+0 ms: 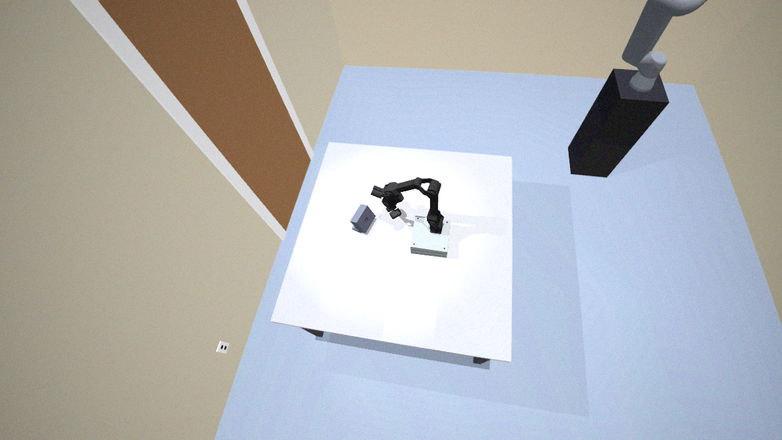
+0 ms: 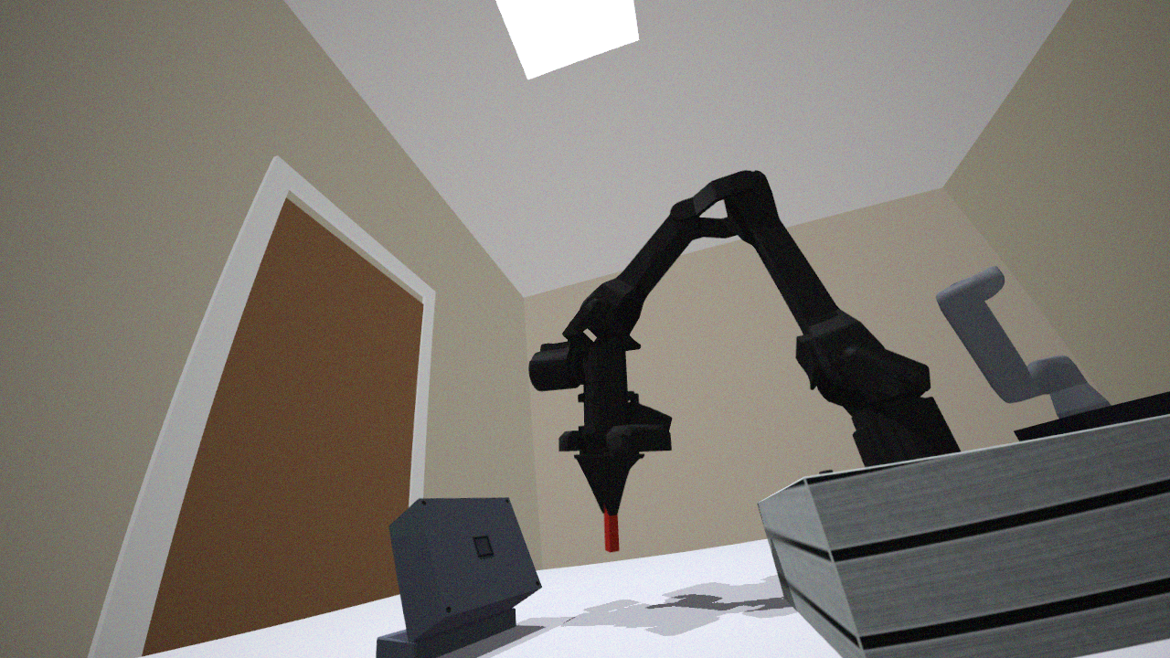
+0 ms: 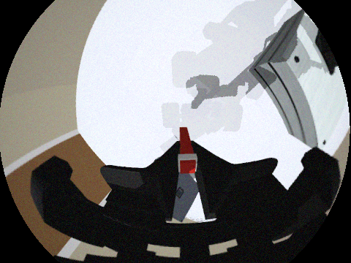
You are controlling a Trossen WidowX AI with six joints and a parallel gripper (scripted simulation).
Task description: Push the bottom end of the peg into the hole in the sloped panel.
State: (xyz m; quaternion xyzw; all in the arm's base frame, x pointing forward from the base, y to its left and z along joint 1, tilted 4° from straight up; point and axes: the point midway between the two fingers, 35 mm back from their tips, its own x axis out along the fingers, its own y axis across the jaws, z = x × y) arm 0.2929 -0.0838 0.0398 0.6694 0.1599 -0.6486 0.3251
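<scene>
The sloped panel is 150 mm ahead of my gripper tip, 80 mm to the left of it and 30 mm below it. The rest, counted from my gripper tip: red peg (20 mm above).
</scene>
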